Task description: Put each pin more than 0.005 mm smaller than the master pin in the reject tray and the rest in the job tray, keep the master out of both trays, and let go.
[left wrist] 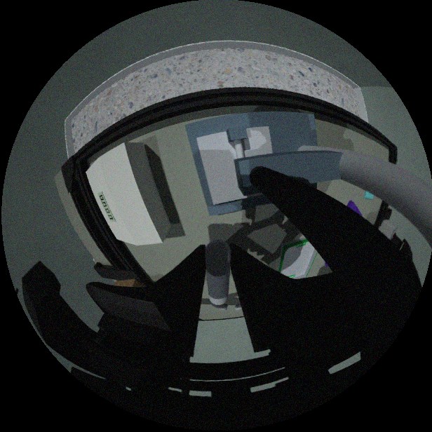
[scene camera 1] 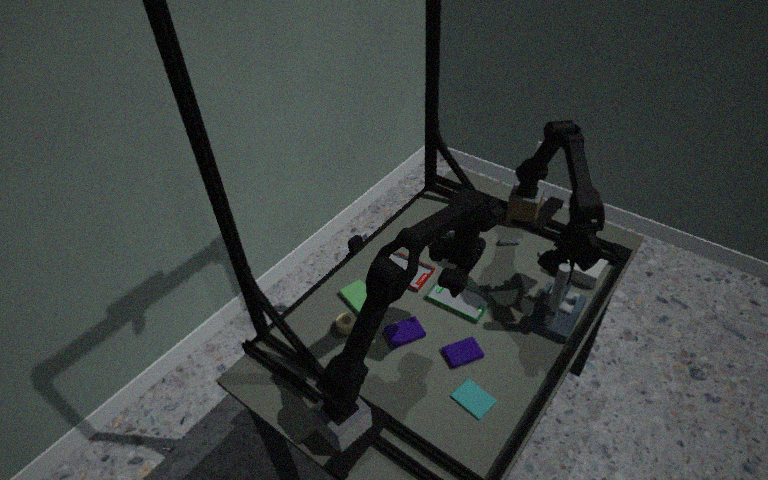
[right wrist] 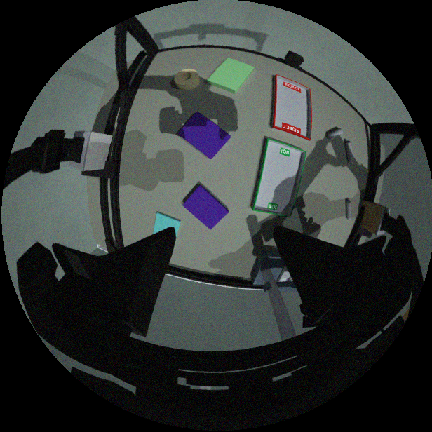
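Observation:
My left gripper is shut on a grey cylindrical pin, beside the blue-grey gauge stand. My right gripper is open with nothing between its fingers, above the table. Three more grey pins show in the right wrist view: one pin, a second pin and a third pin near the left arm's base. I cannot tell which pin is the master. The red-rimmed reject tray and green-rimmed job tray show no pins.
A white box with small green markings stands beside the gauge. Two purple blocks, a light green block, a cyan slab and a tan ring lie on the table. Black frame posts rise at its edge.

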